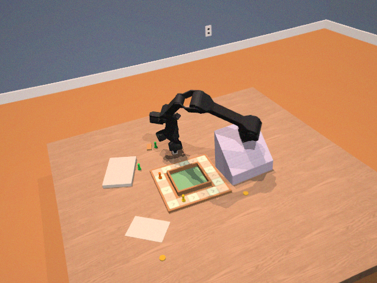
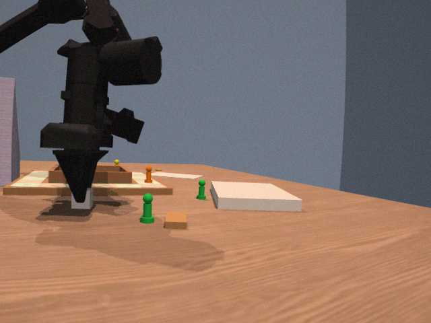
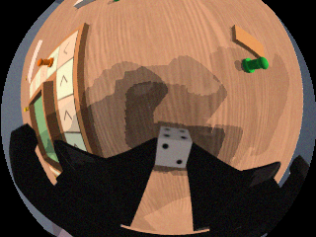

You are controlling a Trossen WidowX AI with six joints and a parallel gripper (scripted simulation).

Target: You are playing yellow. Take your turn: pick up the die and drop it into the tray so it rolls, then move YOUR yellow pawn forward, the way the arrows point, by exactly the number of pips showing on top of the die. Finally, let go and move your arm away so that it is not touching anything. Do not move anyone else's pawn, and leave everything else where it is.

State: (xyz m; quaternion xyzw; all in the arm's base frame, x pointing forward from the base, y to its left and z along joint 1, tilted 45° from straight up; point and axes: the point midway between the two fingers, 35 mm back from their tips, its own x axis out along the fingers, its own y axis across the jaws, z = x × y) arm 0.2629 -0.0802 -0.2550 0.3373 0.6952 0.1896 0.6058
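My gripper tip is 340 mm to the right of the yellow pawn, 100 mm short of it and 20 mm below it. The rest, counted from my gripper tip: white die (right at my gripper tip); then small brown block (110 mm to the right, 100 mm ahead, 10 mm below); then orange pawn (160 mm to the left, 140 mm ahead, 20 mm above).
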